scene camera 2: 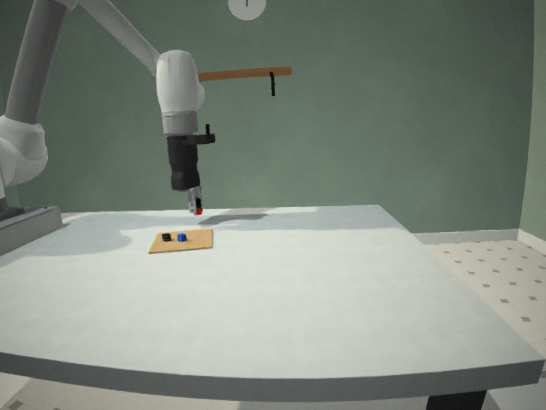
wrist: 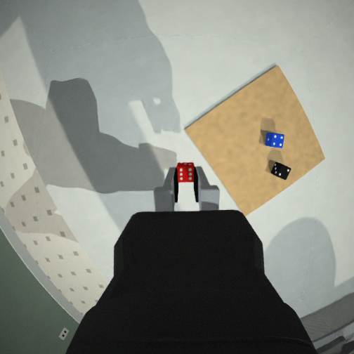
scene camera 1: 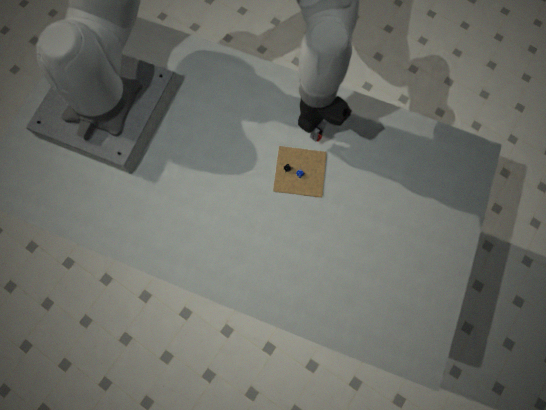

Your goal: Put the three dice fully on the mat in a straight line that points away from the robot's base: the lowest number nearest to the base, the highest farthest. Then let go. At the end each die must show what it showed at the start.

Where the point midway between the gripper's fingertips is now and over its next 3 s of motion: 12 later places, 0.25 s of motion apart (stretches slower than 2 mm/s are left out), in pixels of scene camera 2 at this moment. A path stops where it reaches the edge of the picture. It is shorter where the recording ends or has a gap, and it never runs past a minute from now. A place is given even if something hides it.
My gripper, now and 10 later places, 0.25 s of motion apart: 196, 212; 195, 221; 195, 224; 196, 234; 196, 237; 196, 236; 193, 215; 193, 212; 170, 193; 140, 172; 133, 167
